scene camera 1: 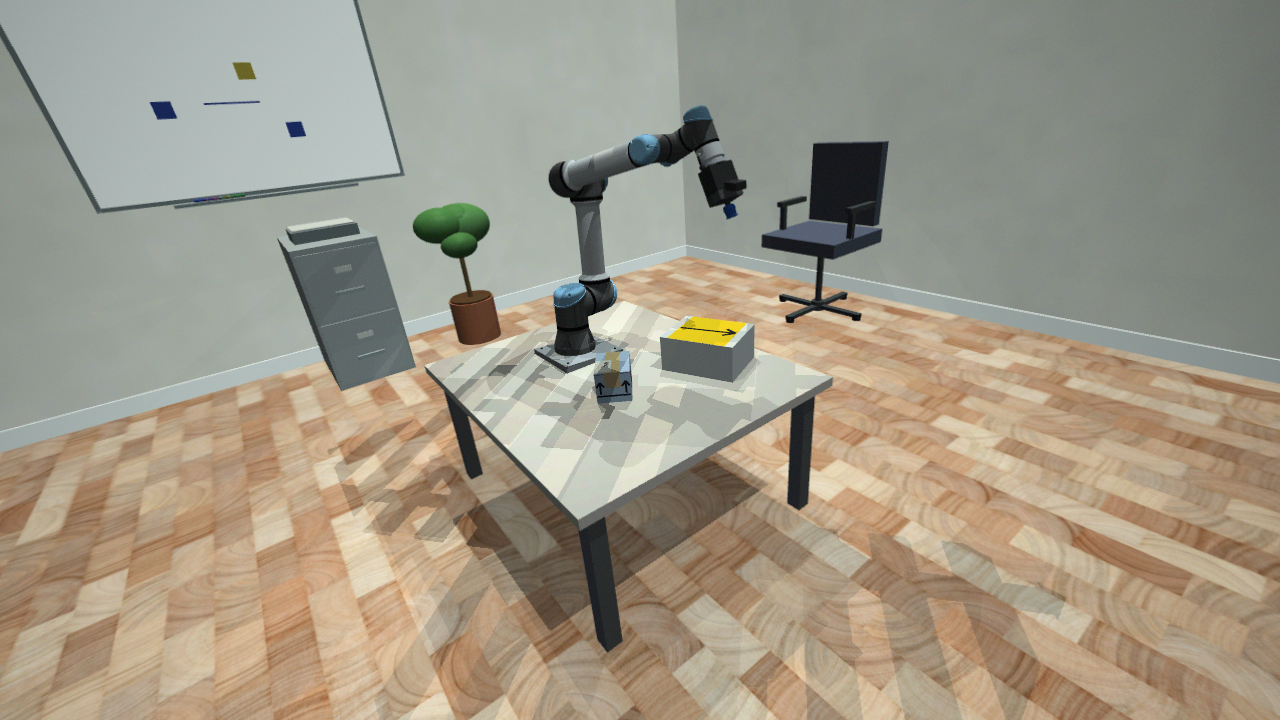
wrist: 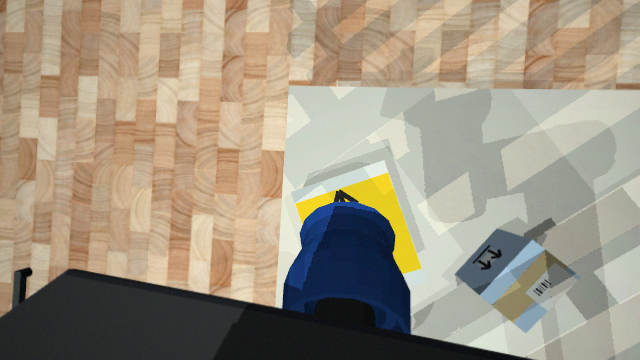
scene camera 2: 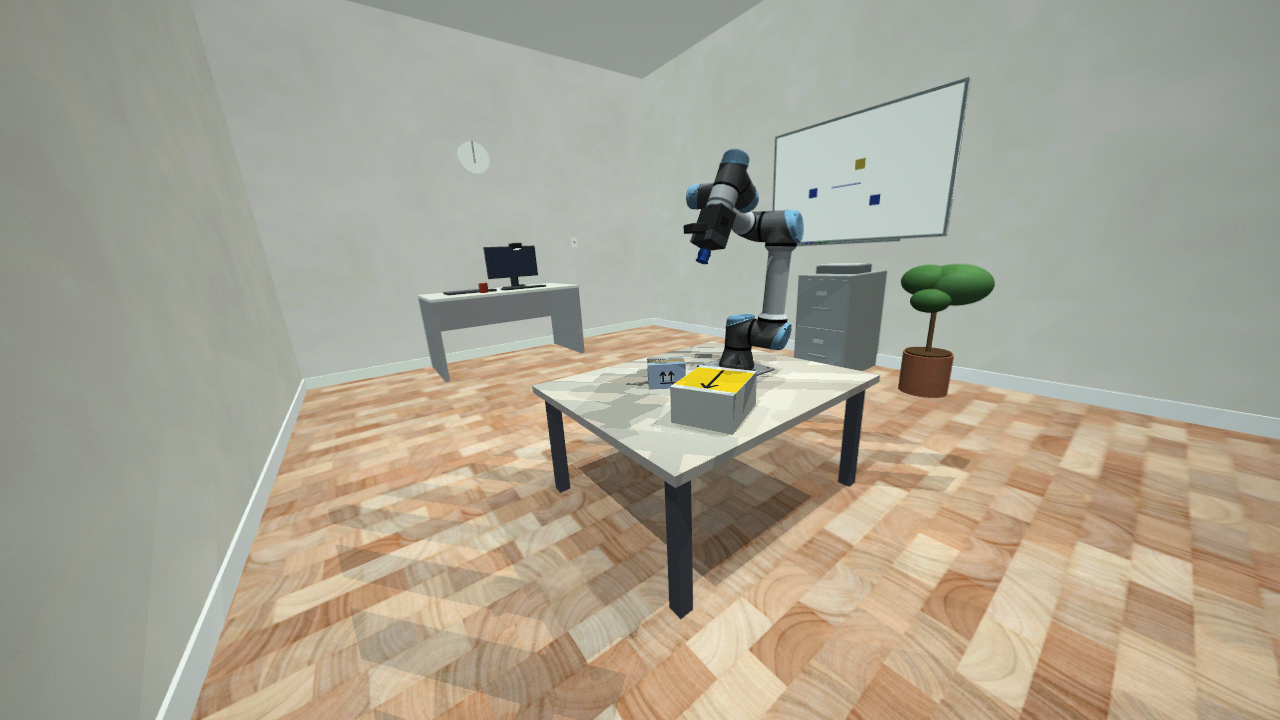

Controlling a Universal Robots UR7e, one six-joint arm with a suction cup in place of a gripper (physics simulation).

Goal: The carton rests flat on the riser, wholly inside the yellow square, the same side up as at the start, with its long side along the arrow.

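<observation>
The light blue carton [scene camera 1: 614, 382] [scene camera 2: 665, 373] [wrist: 515, 275] stands on the table with a tan tape strip and a label on top and two arrows pointing up on one side. The grey riser [scene camera 1: 694, 359] [scene camera 2: 702, 411] stands apart from it on the table. The yellow square [scene camera 1: 699, 336] [scene camera 2: 726, 377] [wrist: 400, 230] with a black arrow lies on the riser's top. My gripper, a blue suction cup [scene camera 1: 731, 212] [scene camera 2: 702, 257] [wrist: 347, 210], hangs tilted in the air high above the riser, holding nothing. In the wrist view it hides part of the square and arrow.
The arm's base plate [scene camera 1: 556, 359] is bolted to the table [scene camera 1: 572, 483] [scene camera 2: 617, 429], near the carton. Away from the table are an office chair [scene camera 1: 821, 237], a potted plant [scene camera 1: 474, 317] [scene camera 2: 925, 372], a filing cabinet [scene camera 1: 353, 308] [scene camera 2: 836, 317] and a desk [scene camera 2: 492, 308].
</observation>
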